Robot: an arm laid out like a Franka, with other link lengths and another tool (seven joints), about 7 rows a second.
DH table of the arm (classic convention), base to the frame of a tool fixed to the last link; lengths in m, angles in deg. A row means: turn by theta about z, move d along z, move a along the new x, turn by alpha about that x. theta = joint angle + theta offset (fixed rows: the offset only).
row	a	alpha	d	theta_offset
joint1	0	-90	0.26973	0
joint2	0	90	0	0
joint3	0.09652	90	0.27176	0
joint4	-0.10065	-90	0	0
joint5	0	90	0.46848	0
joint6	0.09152	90	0	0
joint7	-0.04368	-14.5	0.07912	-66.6
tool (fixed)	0	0	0.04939	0
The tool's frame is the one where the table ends.
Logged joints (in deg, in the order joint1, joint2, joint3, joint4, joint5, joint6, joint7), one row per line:
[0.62, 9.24, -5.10, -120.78, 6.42, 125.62, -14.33]
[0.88, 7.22, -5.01, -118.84, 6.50, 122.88, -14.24]
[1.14, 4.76, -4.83, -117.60, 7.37, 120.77, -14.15]
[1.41, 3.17, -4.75, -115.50, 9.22, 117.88, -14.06]
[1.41, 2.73, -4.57, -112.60, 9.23, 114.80, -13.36]
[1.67, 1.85, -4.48, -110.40, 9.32, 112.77, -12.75]
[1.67, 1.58, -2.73, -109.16, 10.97, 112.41, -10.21]
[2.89, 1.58, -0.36, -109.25, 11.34, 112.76, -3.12]
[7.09, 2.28, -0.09, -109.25, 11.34, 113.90, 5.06]
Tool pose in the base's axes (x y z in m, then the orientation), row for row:
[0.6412, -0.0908, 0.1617, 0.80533, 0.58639, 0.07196, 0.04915]
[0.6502, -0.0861, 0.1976, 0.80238, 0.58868, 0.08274, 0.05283]
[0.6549, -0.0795, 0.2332, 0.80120, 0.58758, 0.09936, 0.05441]
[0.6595, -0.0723, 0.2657, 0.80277, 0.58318, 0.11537, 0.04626]
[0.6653, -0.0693, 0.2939, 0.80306, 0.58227, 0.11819, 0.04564]
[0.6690, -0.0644, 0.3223, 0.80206, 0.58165, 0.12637, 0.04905]
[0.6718, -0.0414, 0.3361, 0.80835, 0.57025, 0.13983, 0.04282]
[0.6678, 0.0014, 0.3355, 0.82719, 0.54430, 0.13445, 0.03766]
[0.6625, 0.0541, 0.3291, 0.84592, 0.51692, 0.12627, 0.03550]
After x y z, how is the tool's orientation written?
As a quaternion, x y z w.
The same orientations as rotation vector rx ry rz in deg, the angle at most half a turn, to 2 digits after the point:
[140.59, 102.37, 12.56]
[139.76, 102.54, 14.41]
[139.42, 102.25, 17.29]
[140.39, 101.99, 20.18]
[140.50, 101.87, 20.68]
[140.03, 101.55, 22.06]
[141.67, 99.94, 24.51]
[145.43, 95.69, 23.64]
[148.92, 91.00, 22.23]

